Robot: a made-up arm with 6 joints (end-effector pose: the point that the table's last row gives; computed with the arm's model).
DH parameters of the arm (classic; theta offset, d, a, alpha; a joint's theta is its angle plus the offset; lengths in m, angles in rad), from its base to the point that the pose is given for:
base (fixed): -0.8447 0 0.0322 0
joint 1: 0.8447 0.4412 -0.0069 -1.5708
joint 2: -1.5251 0 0.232 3.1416
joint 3: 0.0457 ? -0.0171 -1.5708
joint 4: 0 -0.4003 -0.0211 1.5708
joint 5: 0 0.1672 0.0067 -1.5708
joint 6: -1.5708 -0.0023 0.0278 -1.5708
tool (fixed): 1.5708 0.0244 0 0
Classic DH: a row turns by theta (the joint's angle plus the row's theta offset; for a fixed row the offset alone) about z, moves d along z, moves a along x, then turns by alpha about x.
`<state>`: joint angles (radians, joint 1 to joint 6).
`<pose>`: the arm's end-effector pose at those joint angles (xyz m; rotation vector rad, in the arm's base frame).
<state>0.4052 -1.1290 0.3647 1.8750 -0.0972 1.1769</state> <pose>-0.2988 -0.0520 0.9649 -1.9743 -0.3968 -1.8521</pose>
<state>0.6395 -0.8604 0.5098 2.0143 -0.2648 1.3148</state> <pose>-0.2098 -0.0534 1.0273 -2.0729 -0.2340 -1.7316</pose>
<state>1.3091 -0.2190 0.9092 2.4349 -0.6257 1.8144</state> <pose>-0.0952 0.0771 1.0785 -2.4124 0.0680 -1.6794</pose>
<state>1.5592 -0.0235 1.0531 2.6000 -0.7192 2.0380</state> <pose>-0.1218 0.1223 1.0663 -2.5021 0.1830 -1.7527</pose>
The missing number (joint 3, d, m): -0.0347
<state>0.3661 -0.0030 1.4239 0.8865 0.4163 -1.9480</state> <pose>0.0345 -0.1416 1.0958 0.8192 -1.2532 1.3976</pose>
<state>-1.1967 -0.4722 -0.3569 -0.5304 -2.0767 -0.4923</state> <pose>0.0231 -0.3710 0.5547 1.6871 1.3772 -0.6295</pose>
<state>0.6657 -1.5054 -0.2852 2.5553 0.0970 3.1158</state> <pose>-0.2034 -0.0361 0.8779 0.8714 -0.8935 0.9726</pose>
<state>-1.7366 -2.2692 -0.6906 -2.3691 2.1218 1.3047</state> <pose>0.2064 0.0466 0.6661 -1.2223 2.1004 1.9214</pose>
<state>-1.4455 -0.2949 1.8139 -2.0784 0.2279 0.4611</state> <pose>0.1131 0.0952 1.0985 -0.1585 -1.7479 0.5168</pose>
